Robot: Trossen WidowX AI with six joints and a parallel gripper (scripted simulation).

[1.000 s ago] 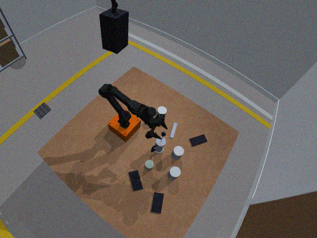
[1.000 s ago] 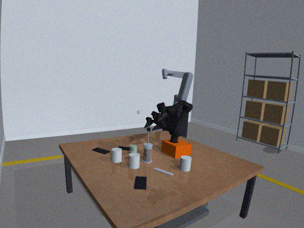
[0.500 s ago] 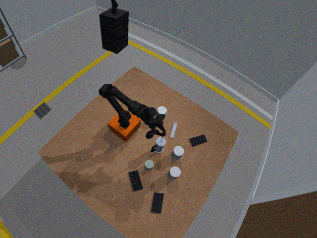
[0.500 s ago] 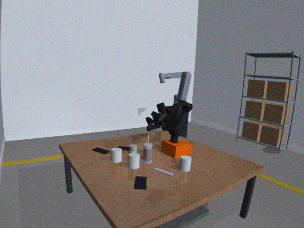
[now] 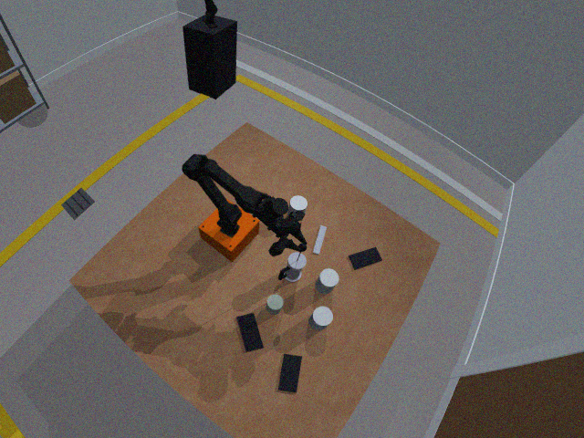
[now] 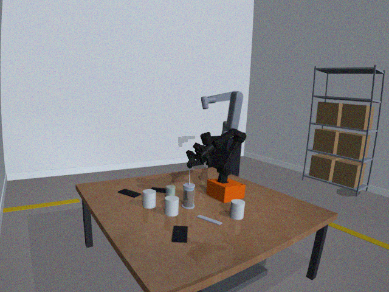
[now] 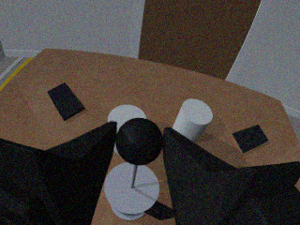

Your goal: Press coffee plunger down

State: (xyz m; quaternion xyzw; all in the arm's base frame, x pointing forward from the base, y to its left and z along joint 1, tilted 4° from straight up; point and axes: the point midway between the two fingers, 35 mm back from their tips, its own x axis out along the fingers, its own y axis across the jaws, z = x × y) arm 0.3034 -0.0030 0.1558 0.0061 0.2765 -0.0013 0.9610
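My gripper tip is 20 mm past the coffee press, 10 mm to the left of it and 130 mm above it. Also, from my gripper tip: pale green cup 10 mm behind, 170 mm to the right, 220 mm below; white bar 30 mm ahead, 210 mm to the left, 260 mm below.
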